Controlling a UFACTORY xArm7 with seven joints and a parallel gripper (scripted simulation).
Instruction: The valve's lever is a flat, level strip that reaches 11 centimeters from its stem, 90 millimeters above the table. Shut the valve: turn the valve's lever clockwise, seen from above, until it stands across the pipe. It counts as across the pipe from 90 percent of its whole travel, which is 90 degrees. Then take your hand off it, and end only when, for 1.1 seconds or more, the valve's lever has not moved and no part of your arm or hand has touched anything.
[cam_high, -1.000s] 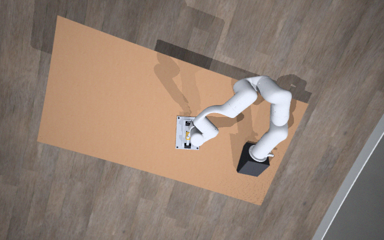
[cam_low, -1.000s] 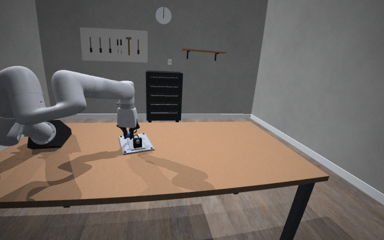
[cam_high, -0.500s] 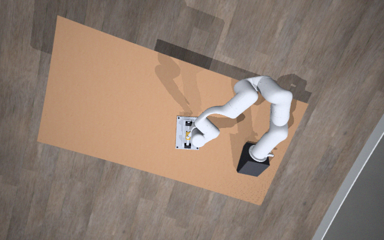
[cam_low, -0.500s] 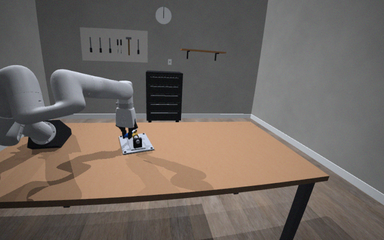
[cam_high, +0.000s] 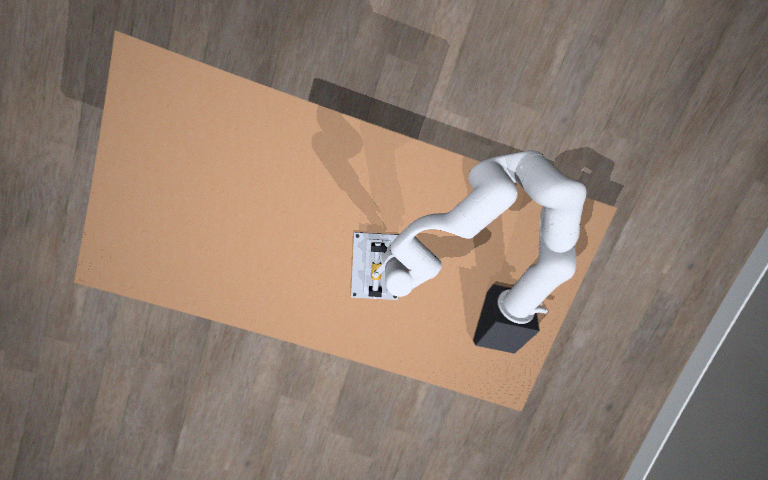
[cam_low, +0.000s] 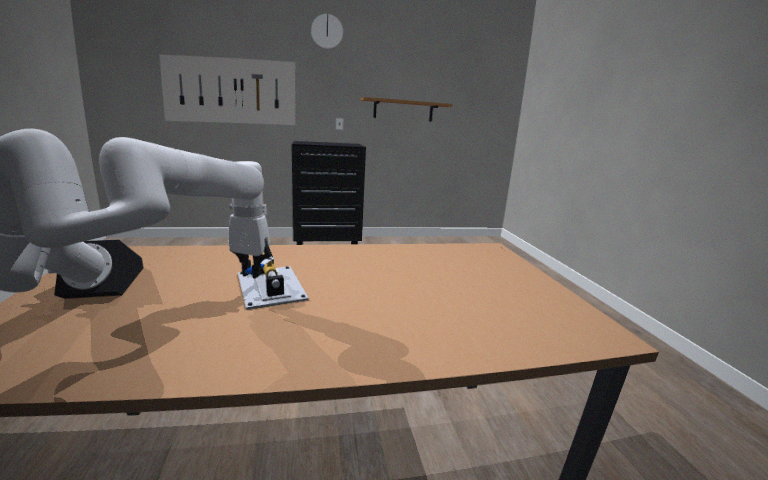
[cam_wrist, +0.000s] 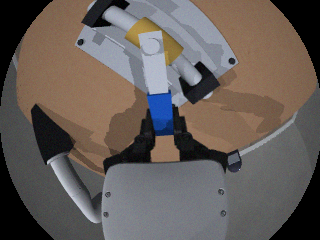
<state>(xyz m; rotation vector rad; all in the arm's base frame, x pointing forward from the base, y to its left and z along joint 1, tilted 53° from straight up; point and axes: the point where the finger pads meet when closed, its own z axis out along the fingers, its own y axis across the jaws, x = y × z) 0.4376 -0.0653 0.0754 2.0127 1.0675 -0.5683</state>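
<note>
Now: the lever 40 mm to the left of my hand and 30 mm ahead of it.
</note>
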